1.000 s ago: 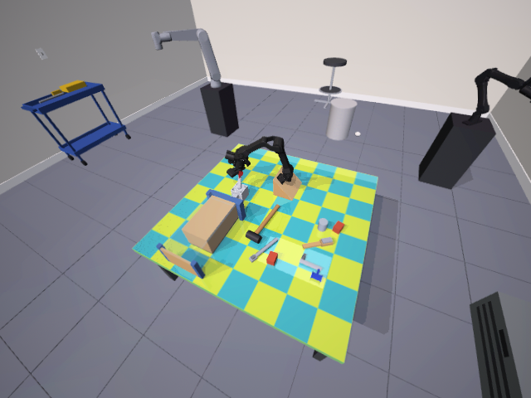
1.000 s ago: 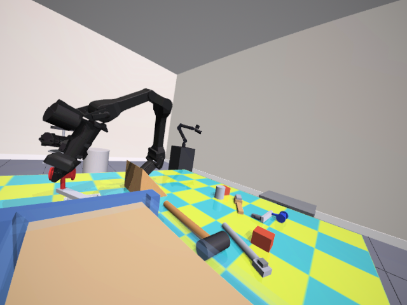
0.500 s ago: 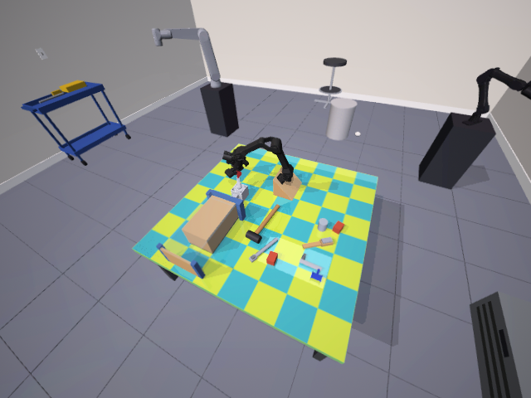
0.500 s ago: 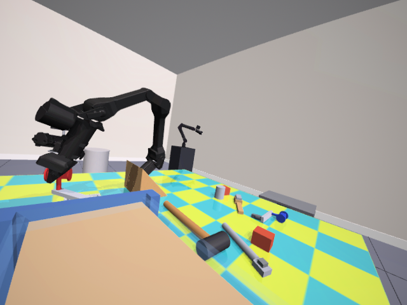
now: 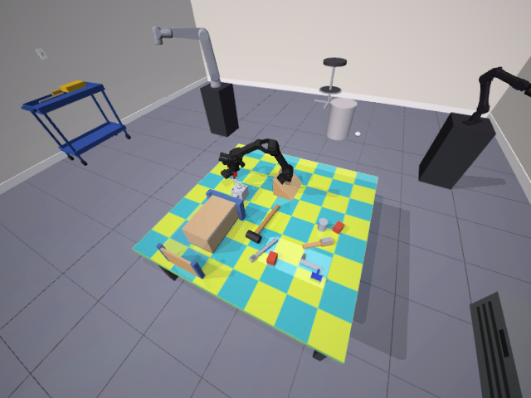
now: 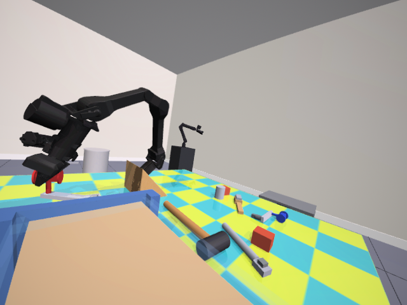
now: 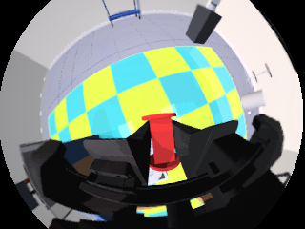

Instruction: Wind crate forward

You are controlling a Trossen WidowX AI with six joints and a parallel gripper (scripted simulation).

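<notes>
My gripper tip is now 3 cm short of the winch handle, 5 cm to the right of it and 2 cm above it. The rest, counted from my gripper tip: brush (19 cm ahead, 75 cm to the left, 11 cm below); then red grip (2 cm to the left, 1 cm above); then grey winch (5 cm ahead, 9 cm to the left, 9 cm below).
</notes>
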